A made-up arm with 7 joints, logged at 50 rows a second.
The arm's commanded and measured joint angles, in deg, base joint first. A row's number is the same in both.
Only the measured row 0 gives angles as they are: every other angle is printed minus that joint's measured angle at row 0.
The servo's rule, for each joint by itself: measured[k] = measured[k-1] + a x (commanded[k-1-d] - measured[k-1]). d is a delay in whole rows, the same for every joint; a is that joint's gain. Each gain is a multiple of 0.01, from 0.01 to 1. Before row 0 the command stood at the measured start. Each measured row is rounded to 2 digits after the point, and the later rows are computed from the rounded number. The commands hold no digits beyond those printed.
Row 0, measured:
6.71 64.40 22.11 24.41 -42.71 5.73 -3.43
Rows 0 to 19, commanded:
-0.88 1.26 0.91 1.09 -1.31 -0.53 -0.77
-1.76 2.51 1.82 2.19 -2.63 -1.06 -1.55
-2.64 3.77 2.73 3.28 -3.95 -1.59 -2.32
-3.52 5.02 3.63 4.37 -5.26 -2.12 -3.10
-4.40 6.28 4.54 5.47 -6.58 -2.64 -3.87
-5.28 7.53 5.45 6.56 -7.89 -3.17 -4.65
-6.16 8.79 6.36 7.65 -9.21 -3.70 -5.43
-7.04 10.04 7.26 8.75 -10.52 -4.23 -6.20
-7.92 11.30 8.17 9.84 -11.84 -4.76 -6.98
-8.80 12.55 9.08 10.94 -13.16 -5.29 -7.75
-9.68 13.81 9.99 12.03 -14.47 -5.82 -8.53
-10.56 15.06 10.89 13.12 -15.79 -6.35 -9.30
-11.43 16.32 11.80 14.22 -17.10 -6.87 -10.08
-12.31 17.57 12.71 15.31 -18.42 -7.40 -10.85
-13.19 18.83 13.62 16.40 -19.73 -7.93 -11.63
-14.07 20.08 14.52 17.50 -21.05 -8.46 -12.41
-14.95 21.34 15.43 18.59 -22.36 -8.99 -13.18
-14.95 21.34 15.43 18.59 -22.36 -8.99 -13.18
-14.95 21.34 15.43 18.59 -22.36 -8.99 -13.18
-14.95 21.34 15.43 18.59 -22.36 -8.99 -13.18
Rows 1 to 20, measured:
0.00 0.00 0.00 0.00 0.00 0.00 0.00
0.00 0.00 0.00 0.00 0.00 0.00 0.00
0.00 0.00 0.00 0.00 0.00 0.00 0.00
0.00 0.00 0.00 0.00 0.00 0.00 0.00
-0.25 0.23 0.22 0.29 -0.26 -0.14 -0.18
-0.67 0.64 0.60 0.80 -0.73 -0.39 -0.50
-1.22 1.20 1.11 1.47 -1.37 -0.71 -0.92
-1.86 1.89 1.71 2.25 -2.15 -1.09 -1.42
-2.57 2.68 2.39 3.12 -3.04 -1.51 -1.98
-3.33 3.55 3.12 4.05 -4.01 -1.96 -2.59
-4.12 4.49 3.90 5.02 -5.05 -2.43 -3.24
-4.94 5.49 4.71 6.03 -6.14 -2.92 -3.92
-5.77 6.54 5.54 7.06 -7.28 -3.42 -4.62
-6.62 7.62 6.39 8.11 -8.46 -3.92 -5.34
-7.48 8.73 7.25 9.17 -9.66 -4.43 -6.07
-8.34 9.87 8.12 10.24 -10.89 -4.95 -6.81
-9.21 11.03 9.00 11.31 -12.13 -5.47 -7.56
-10.08 12.21 9.89 12.39 -13.39 -5.99 -8.32
-10.95 13.40 10.79 13.47 -14.66 -6.51 -9.08
-11.82 14.60 11.69 14.56 -15.94 -7.04 -9.85
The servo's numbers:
d 4
a 0.28 0.18 0.24 0.27 0.20 0.27 0.23

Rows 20 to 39, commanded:
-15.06 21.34 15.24 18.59 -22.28 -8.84 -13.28
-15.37 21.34 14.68 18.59 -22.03 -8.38 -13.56
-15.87 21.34 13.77 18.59 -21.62 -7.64 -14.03
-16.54 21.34 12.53 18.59 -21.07 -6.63 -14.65
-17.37 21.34 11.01 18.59 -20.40 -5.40 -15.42
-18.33 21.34 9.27 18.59 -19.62 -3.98 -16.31
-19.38 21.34 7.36 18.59 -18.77 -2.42 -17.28
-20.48 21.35 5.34 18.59 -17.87 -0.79 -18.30
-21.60 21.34 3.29 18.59 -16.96 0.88 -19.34
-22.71 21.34 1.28 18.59 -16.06 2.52 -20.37
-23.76 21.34 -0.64 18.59 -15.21 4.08 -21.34
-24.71 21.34 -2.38 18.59 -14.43 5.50 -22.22
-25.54 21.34 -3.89 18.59 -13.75 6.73 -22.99
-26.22 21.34 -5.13 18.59 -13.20 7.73 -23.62
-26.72 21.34 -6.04 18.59 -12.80 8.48 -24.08
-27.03 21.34 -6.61 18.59 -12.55 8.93 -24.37
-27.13 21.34 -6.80 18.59 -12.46 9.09 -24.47
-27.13 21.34 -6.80 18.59 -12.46 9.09 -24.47
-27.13 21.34 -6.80 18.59 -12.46 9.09 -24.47
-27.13 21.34 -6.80 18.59 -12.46 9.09 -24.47
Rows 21 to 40, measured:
-12.70 15.81 12.59 15.65 -17.22 -7.57 -10.62
-13.33 16.81 13.27 16.44 -18.25 -7.95 -11.21
-13.78 17.63 13.79 17.02 -19.07 -8.23 -11.66
-14.11 18.30 14.18 17.44 -19.73 -8.44 -12.01
-14.38 18.85 14.43 17.75 -20.24 -8.55 -12.30
-14.66 19.30 14.49 17.98 -20.60 -8.50 -12.59
-15.00 19.67 14.32 18.14 -20.80 -8.27 -12.92
-15.43 19.97 13.89 18.26 -20.85 -7.83 -13.32
-15.97 20.22 13.20 18.35 -20.76 -7.17 -13.80
-16.63 20.42 12.26 18.41 -20.53 -6.31 -14.38
-17.40 20.59 11.08 18.46 -20.18 -5.26 -15.05
-18.26 20.73 9.70 18.50 -19.72 -4.05 -15.80
-19.20 20.84 8.16 18.52 -19.17 -2.72 -16.61
-20.18 20.93 6.51 18.54 -18.55 -1.31 -17.47
-21.18 21.00 4.79 18.55 -17.88 0.15 -18.36
-22.17 21.06 3.07 18.56 -17.19 1.59 -19.25
-23.11 21.11 1.40 18.57 -16.50 2.98 -20.11
-23.98 21.15 -0.17 18.58 -15.84 4.26 -20.92
-24.75 21.18 -1.58 18.58 -15.23 5.40 -21.65
-25.39 21.21 -2.79 18.58 -14.69 6.35 -22.28

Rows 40 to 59, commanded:
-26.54 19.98 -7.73 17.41 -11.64 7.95 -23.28
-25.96 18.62 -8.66 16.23 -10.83 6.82 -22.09
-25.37 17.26 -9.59 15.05 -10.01 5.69 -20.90
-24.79 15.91 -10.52 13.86 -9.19 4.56 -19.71
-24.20 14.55 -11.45 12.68 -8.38 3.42 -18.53
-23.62 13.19 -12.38 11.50 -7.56 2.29 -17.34
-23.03 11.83 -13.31 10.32 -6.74 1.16 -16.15
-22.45 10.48 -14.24 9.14 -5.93 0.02 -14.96
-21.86 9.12 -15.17 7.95 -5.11 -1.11 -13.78
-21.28 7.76 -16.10 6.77 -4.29 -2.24 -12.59
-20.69 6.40 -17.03 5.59 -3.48 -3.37 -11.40
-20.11 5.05 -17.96 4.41 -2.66 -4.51 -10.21
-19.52 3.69 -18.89 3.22 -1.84 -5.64 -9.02
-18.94 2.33 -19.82 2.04 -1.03 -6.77 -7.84
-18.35 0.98 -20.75 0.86 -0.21 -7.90 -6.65
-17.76 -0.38 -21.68 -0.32 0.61 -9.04 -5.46
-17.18 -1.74 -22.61 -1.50 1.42 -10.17 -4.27
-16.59 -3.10 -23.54 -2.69 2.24 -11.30 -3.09
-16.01 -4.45 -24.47 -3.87 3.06 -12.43 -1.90
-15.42 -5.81 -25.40 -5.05 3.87 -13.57 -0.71
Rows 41 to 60, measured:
-25.88 21.23 -3.75 18.58 -14.24 7.09 -22.78
-26.23 21.25 -4.48 18.58 -13.88 7.63 -23.17
-26.48 21.27 -5.04 18.58 -13.60 8.02 -23.47
-26.66 21.28 -5.46 18.58 -13.37 8.31 -23.70
-26.63 21.05 -6.00 18.26 -13.02 8.21 -23.60
-26.44 20.61 -6.64 17.71 -12.58 7.83 -23.25
-26.14 20.01 -7.35 16.99 -12.07 7.25 -22.71
-25.76 19.27 -8.11 16.14 -11.49 6.52 -22.02
-25.32 18.42 -8.91 15.21 -10.87 5.68 -21.22
-24.84 17.48 -9.74 14.21 -10.21 4.76 -20.33
-24.33 16.46 -10.60 13.16 -9.52 3.79 -19.37
-23.80 15.38 -11.47 12.07 -8.80 2.77 -18.36
-23.26 14.25 -12.36 10.96 -8.06 1.72 -17.31
-22.71 13.08 -13.26 9.83 -7.31 0.65 -16.22
-22.14 11.88 -14.16 8.69 -6.54 -0.44 -15.11
-21.57 10.65 -15.07 7.53 -5.76 -1.54 -13.98
-21.00 9.40 -15.99 6.37 -4.98 -2.65 -12.84
-20.42 8.13 -16.91 5.20 -4.19 -3.76 -11.69
-19.84 6.84 -17.83 4.03 -3.39 -4.88 -10.53
-19.26 5.54 -18.75 2.86 -2.59 -6.00 -9.36

